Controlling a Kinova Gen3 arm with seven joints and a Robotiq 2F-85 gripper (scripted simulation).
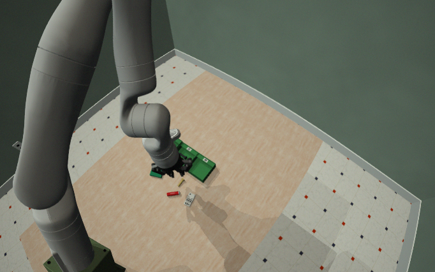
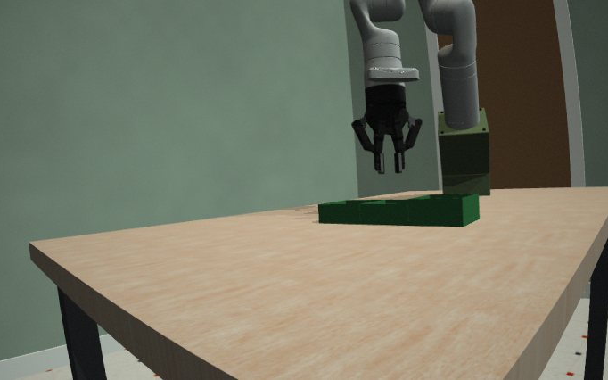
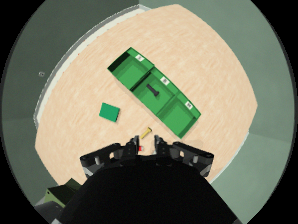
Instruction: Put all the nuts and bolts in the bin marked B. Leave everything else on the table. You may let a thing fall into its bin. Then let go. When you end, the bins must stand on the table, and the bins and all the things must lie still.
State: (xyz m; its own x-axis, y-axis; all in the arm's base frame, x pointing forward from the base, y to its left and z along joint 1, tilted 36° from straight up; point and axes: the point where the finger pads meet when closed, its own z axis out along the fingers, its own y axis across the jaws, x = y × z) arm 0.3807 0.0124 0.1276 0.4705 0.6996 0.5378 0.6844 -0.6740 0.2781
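Now: the brass bolt 9 cm below my hand. From my hand the other things lie so: green bin: 8 cm below, 8 cm ahead, 7 cm to the left; then white domino: 9 cm below, 8 cm to the right, 2 cm behind; then red cylinder: 9 cm below, 6 cm behind, 2 cm to the right.
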